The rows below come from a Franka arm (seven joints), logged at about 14 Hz.
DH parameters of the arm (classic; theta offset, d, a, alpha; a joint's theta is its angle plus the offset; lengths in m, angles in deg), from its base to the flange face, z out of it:
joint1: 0 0.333 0 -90
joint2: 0 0 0 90
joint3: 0 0.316 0.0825 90
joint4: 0 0 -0.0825 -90
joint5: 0 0.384 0 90
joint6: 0 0 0.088 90
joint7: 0 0.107 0 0
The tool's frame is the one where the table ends.
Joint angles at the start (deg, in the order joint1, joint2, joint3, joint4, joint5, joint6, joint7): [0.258 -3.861 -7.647 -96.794 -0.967 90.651 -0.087]
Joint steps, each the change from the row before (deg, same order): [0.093 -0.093 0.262 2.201 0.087 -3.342 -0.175]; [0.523 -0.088 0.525 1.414 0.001 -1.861 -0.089]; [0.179 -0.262 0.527 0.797 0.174 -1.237 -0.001]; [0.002 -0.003 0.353 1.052 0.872 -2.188 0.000]
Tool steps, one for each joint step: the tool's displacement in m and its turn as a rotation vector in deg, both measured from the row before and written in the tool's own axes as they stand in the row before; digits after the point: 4 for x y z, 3 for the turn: [-0.0059 -0.0032 -0.0139 0.068 -1.044 -0.494]; [-0.0039 -0.0095 -0.0095 -0.086 -0.349 -1.110]; [-0.0039 -0.0067 -0.0069 0.121 -0.171 -0.707]; [-0.0044 -0.0051 -0.0052 0.820 -1.126 -0.451]
